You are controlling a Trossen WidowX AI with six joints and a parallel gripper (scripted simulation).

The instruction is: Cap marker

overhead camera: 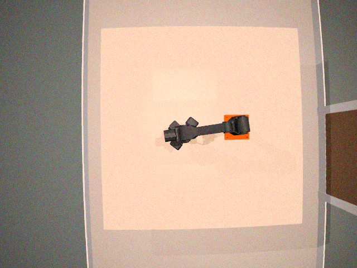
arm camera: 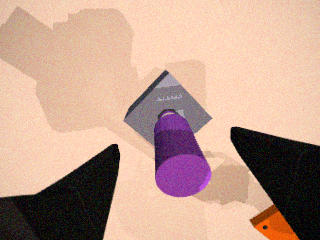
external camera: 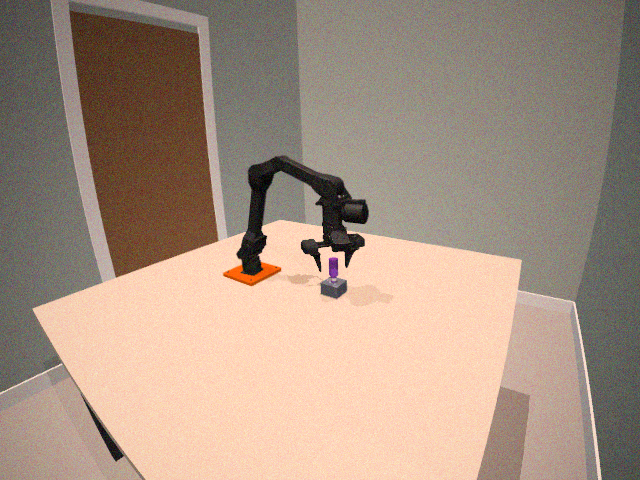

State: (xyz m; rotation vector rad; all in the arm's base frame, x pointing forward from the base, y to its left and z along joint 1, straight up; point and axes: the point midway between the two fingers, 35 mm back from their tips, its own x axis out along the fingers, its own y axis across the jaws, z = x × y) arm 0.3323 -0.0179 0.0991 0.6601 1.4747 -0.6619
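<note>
Right now my gripper tip is 10 mm below the purple cap. The rest, counted from my gripper tip: grey holder block: 60 mm below.
</note>
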